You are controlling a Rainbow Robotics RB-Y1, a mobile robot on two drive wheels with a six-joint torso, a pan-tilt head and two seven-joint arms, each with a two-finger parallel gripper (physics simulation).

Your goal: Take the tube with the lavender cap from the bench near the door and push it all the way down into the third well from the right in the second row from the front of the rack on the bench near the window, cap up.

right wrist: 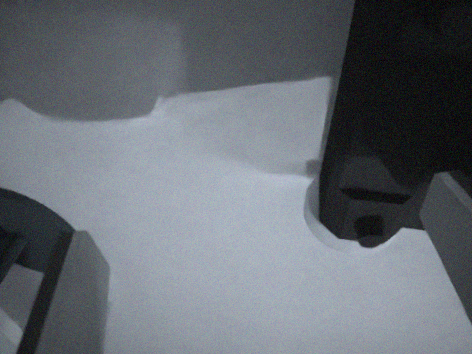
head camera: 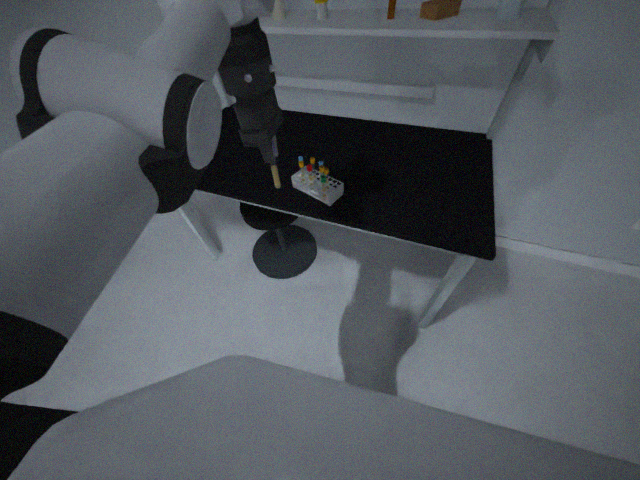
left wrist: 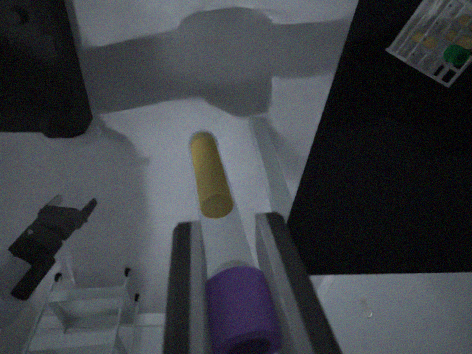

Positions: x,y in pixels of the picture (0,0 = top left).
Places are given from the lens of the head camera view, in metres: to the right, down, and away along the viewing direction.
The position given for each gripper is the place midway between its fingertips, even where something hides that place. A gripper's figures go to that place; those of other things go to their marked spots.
left gripper (head camera: 272,159): -0.10, -0.17, 0.54
white rack (head camera: 333,194): 0.05, -0.17, 0.96
